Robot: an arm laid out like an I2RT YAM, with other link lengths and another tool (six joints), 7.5 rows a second.
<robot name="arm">
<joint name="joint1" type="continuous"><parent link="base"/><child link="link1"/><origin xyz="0 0 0.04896"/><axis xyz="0 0 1"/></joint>
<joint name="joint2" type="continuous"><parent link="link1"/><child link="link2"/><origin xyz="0.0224 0.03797 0.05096"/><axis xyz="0 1 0"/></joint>
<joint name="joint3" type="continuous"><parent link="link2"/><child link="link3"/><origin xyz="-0.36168 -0.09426 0"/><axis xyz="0 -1 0"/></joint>
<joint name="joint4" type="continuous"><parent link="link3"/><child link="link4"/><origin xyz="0.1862 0.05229 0.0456"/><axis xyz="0 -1 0"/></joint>
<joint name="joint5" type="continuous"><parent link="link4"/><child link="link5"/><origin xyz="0.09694 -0.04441 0.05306"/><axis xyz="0 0 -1"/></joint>
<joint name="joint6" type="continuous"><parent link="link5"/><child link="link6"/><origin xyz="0.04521 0 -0.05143"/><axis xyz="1 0 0"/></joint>
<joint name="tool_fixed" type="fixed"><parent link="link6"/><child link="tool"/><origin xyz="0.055 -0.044 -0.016" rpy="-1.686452 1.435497 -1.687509"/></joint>
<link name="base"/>
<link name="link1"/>
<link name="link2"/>
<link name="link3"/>
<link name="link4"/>
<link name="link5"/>
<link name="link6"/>
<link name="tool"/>
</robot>
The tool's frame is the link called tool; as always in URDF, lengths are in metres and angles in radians. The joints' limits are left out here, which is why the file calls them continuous.
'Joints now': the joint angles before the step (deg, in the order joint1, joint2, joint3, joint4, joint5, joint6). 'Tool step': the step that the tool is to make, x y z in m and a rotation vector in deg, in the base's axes. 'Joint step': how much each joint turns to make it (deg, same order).
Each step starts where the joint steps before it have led.
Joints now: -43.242, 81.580, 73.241, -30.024, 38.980, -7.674
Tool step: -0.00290, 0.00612, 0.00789, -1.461, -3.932, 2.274
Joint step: -0.009, -2.567, -0.878, 2.211, -2.804, -0.055
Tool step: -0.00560, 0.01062, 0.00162, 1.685, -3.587, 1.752
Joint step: 0.000, -2.252, 0.633, -2.830, -3.529, 2.483
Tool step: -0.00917, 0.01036, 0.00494, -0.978, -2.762, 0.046
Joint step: 0.097, -2.723, -0.837, 0.156, -0.605, 1.197
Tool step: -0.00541, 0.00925, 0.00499, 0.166, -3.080, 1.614
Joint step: 0.001, -2.271, 0.419, -1.182, -2.542, 1.224
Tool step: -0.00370, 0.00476, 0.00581, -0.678, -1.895, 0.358
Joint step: 0.000, -1.281, 0.499, -0.221, -0.712, 0.588
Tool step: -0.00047, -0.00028, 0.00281, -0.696, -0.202, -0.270
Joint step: 0.000, -0.095, 0.155, 0.481, 0.415, -0.220
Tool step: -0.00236, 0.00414, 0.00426, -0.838, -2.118, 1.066
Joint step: -0.073, -1.374, -0.257, 0.884, -1.398, 0.246
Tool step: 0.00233, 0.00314, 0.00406, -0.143, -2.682, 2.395
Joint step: 0.071, -0.940, 0.323, 0.516, -2.845, 0.618
